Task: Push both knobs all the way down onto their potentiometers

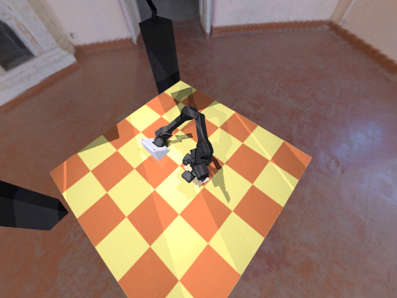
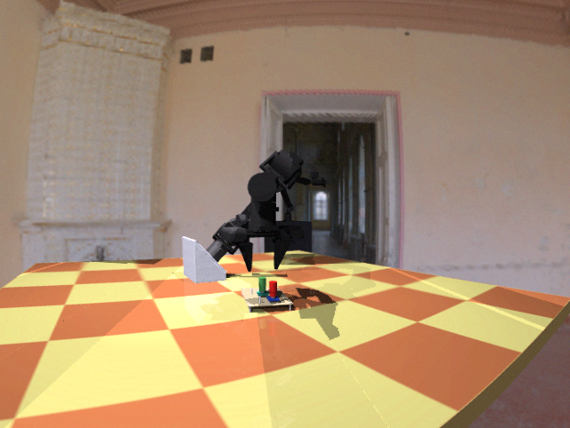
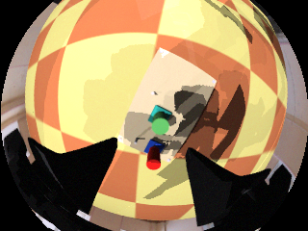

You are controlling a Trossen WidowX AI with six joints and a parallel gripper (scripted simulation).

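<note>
Now: gripper tip 10 mm past the green knob, 10 mm to the right of it and 40 mm above it. Also, from my gripper tip: red knob 40 mm ahead, 40 mm below.
</note>
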